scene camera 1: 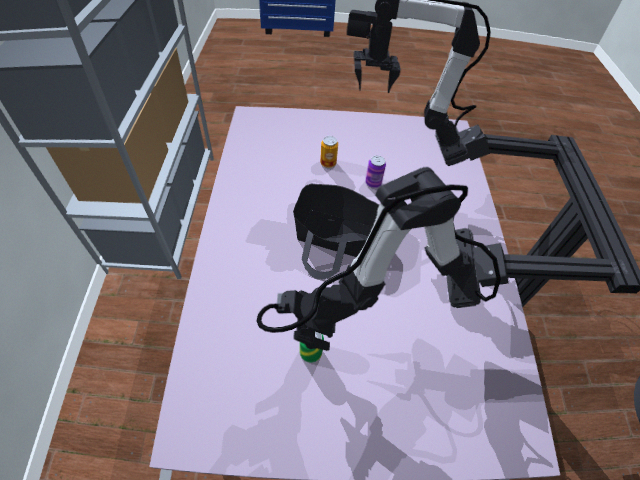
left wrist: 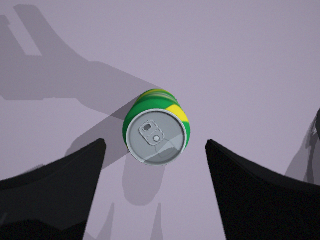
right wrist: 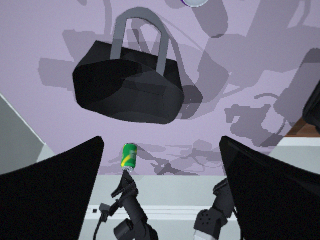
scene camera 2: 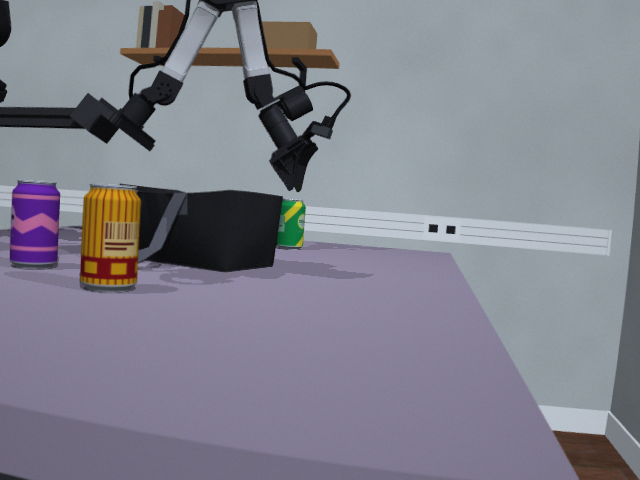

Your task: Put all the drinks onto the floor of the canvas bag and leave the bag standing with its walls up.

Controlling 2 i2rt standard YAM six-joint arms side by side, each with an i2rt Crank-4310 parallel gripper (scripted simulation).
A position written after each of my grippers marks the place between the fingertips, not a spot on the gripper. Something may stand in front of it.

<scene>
my right gripper: scene camera 1 374, 91; right wrist 161, 139; not seen in the left wrist view (out of frame); not seen in scene camera 2 (out of frame)
</scene>
